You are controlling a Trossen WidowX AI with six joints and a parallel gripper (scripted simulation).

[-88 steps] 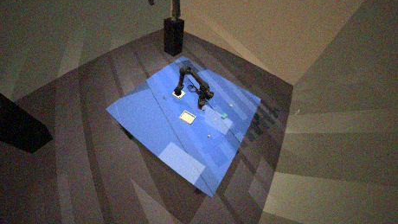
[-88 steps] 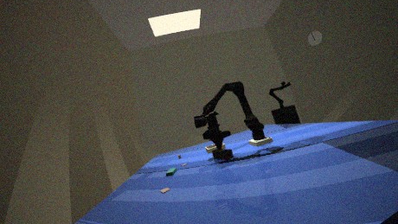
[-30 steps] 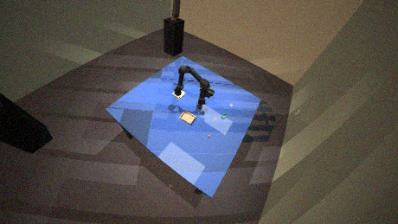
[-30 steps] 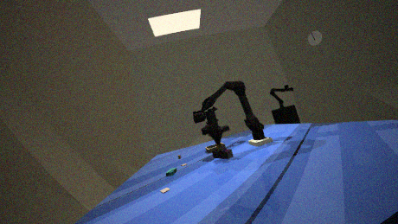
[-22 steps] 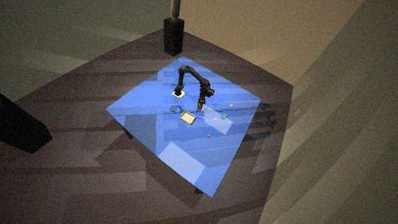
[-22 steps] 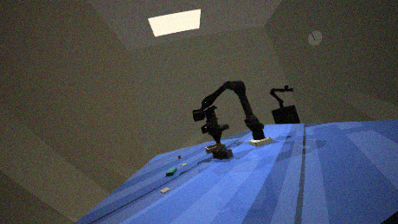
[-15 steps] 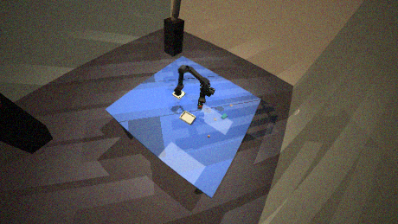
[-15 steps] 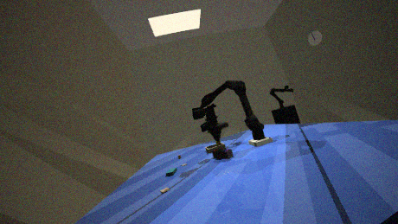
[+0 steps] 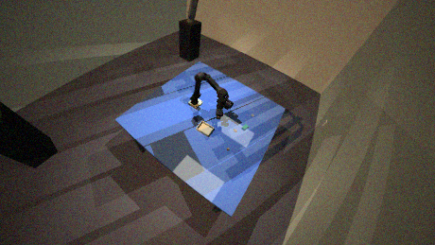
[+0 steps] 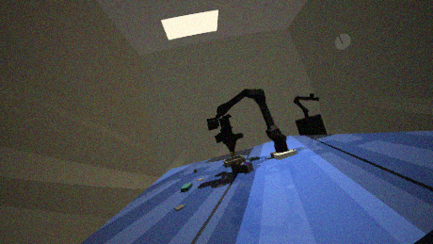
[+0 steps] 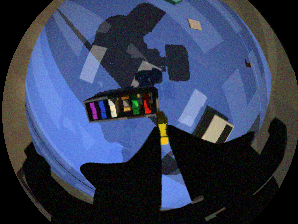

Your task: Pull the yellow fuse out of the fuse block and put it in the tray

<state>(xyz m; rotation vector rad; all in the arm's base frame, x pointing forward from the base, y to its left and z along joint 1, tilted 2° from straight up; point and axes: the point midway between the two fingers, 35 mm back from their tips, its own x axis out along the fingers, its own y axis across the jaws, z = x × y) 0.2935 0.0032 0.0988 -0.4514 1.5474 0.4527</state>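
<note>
Right now my gripper tip is 10 mm past the tray, 170 mm to the left of it and 90 mm above it. Also, from my gripper tip: yellow fuse: 10 mm below; red fuse: 20 mm to the left, 70 mm below.
</note>
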